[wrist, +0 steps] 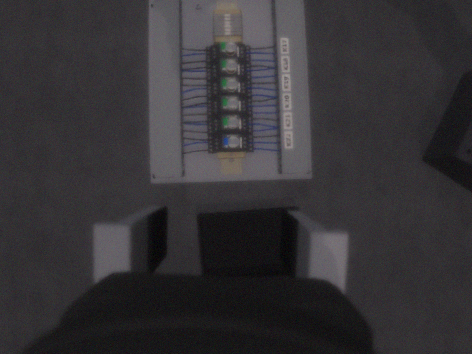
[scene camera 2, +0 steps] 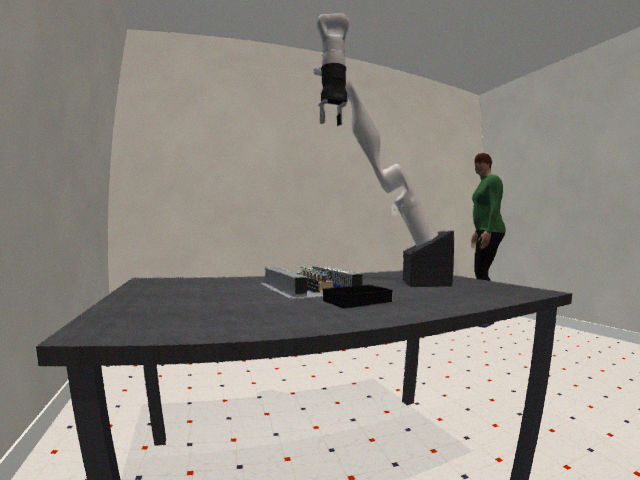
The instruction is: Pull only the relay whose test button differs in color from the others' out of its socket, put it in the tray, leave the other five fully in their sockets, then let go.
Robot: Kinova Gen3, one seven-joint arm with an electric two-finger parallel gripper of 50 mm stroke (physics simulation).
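Places are measured from the arm's base along level axes (x ahead, y left, z up), in millimetres.
Where they show: gripper, fingertip midpoint: (wrist: 224, 233) (scene camera 2: 331, 124); arm's base, origin of the base link: (scene camera 2: 426, 240).
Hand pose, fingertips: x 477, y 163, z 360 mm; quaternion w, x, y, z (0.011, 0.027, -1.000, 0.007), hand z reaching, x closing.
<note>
Each offset is from my fingertips to the top centre of the thing. "*": to the spot under its first point. Level surfaces: height alone.
The relay with the blue test button @[dx -5, dy -76, dz -457 mm] (wrist: 233, 141) sits in its socket at the end of the row nearest the gripper in the wrist view. The other relays @[dx +2, dy -135, dz -457 mm] (wrist: 231, 103) show green buttons and sit in line above it. In scene camera 2 the relays are too small to tell apart. The black tray @[dx -50, dy +85, dz -491 mm] (scene camera 2: 356, 296) (wrist: 245, 242) stands on the table near the panel's end; the fingers partly cover it in the wrist view. My gripper (scene camera 2: 330, 122) (wrist: 224, 233) is open and empty, pointing down, high above the table, panel and tray.
The relays stand on a pale panel @[* dx +41, dy -28, dz -523 mm] (wrist: 200, 170) between two grey wire ducts @[dx +103, dy -163, dz -463 mm] (scene camera 2: 285, 280) (wrist: 166, 100) @[* dx -101, dy -48, dz -463 mm] (wrist: 292, 165), with wires on both sides. The robot's dark base block (scene camera 2: 428, 263) stands on the table @[dz -526 mm] (scene camera 2: 180, 320). A person in green (scene camera 2: 488, 204) stands behind the table at right.
</note>
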